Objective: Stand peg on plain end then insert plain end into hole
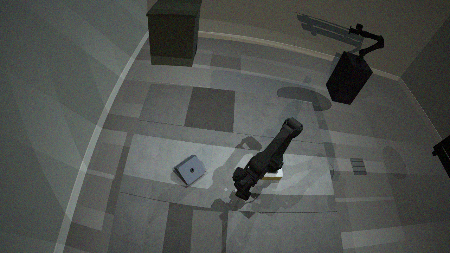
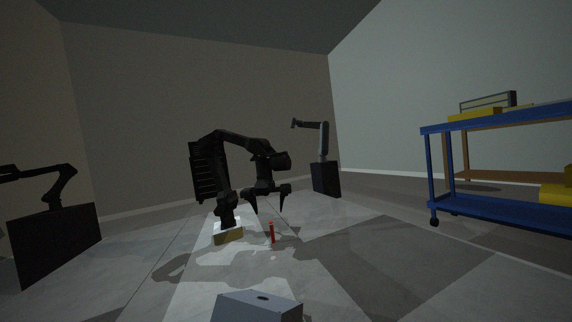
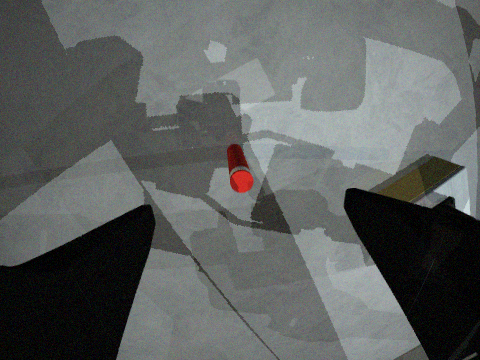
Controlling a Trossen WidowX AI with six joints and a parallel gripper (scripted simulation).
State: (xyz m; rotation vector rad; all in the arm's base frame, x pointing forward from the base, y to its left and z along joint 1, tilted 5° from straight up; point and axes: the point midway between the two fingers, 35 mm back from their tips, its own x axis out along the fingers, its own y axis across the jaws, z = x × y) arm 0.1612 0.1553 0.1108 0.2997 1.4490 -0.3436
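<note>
Now: gripper tip 60 mm above the red peg. Round my gripper tip: sloped panel: 290 mm ahead, 110 mm to the right, 80 mm below.
</note>
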